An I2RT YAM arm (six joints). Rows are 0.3 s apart.
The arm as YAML. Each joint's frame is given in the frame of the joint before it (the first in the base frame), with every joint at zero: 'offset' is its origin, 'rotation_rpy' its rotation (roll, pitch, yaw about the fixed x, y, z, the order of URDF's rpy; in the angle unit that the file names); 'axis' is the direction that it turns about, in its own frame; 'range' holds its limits. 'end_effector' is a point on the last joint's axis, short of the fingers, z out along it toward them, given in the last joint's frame.
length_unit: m
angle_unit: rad
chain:
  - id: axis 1
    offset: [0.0, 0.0, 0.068]
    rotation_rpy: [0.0, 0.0, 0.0]
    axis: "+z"
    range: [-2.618, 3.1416]
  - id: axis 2
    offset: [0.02, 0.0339, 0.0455]
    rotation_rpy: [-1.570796, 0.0, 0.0]
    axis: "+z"
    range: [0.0, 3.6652]
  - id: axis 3
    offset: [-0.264, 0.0, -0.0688]
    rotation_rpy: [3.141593, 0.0, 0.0]
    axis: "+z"
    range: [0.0, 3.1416]
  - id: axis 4
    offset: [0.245, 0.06, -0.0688]
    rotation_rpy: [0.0, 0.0, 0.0]
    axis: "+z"
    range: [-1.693, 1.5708]
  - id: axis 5
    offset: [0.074, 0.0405, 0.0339]
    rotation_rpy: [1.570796, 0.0, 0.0]
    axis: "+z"
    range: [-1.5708, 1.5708]
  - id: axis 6
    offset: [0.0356, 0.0, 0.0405]
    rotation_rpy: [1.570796, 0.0, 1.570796]
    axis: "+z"
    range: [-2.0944, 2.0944]
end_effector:
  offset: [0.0, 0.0, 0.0]
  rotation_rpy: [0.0, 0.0, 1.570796]
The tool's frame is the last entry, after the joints.
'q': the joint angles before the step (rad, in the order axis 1, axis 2, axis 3, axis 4, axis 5, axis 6). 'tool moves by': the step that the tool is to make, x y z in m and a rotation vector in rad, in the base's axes. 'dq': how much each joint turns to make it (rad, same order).
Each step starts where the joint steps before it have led.
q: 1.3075 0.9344 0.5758 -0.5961 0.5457 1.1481
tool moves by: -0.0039 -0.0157 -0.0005 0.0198 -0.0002 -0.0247
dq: -0.0001 -0.0863 -0.0332 -0.0481 0.0102 0.0269
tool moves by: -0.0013 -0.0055 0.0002 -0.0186 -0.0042 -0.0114
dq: 0.0018 -0.0206 -0.0014 -0.0397 0.0148 0.0067
